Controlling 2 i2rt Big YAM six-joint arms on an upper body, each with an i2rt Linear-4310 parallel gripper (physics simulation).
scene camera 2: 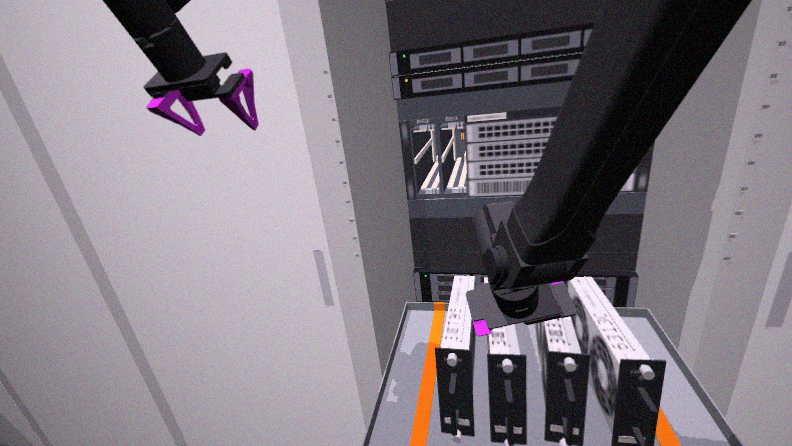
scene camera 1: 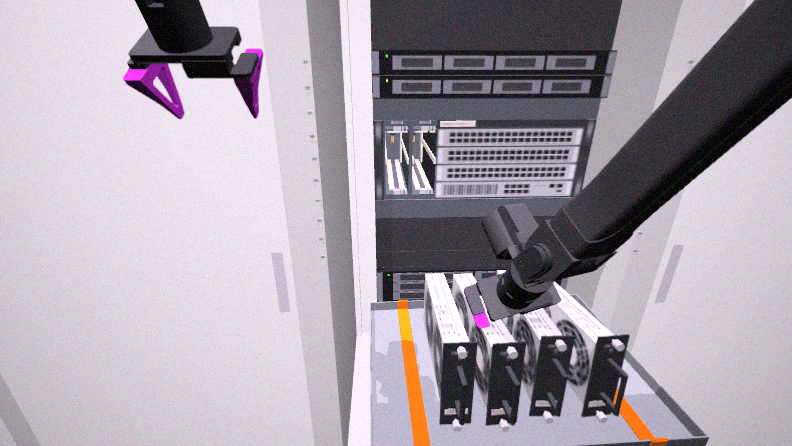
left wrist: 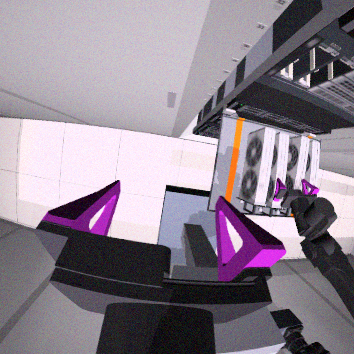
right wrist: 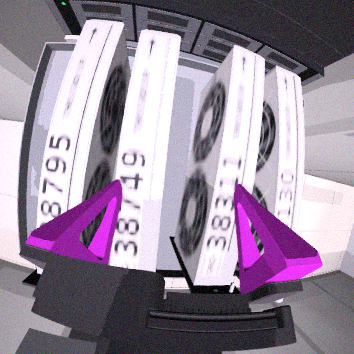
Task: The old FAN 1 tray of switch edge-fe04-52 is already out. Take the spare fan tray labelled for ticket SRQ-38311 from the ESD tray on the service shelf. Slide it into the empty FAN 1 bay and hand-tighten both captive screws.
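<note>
The spare fan tray marked 38311 (right wrist: 240, 110) (scene camera 1: 548, 379) (scene camera 2: 565, 398) stands upright, third from the left on the ESD tray (scene camera 1: 387, 332) (scene camera 2: 412, 337) (right wrist: 178, 110). Its two white screws show on its black front. My right gripper (right wrist: 176, 186) (left wrist: 289, 178) (scene camera 2: 518, 305) is open and tilted above the trays. In the right wrist view its left finger overlaps the 38749 tray and its right finger the right edge of 38311; nothing is gripped. My left gripper (scene camera 1: 218, 116) (scene camera 2: 228, 131) (left wrist: 169, 192) is open and empty, high at the left. The switch (scene camera 1: 509, 155) has two open bays; their labels are unreadable.
Fan trays 38795 (right wrist: 82, 90), 38749 (right wrist: 150, 100) and one ending in 130 (right wrist: 290, 115) stand beside it. Rack servers (scene camera 1: 493, 85) sit above the switch. Pale cabinet panels (scene camera 1: 166, 249) flank the rack. The right arm (scene camera 1: 665, 138) crosses in front of the rack.
</note>
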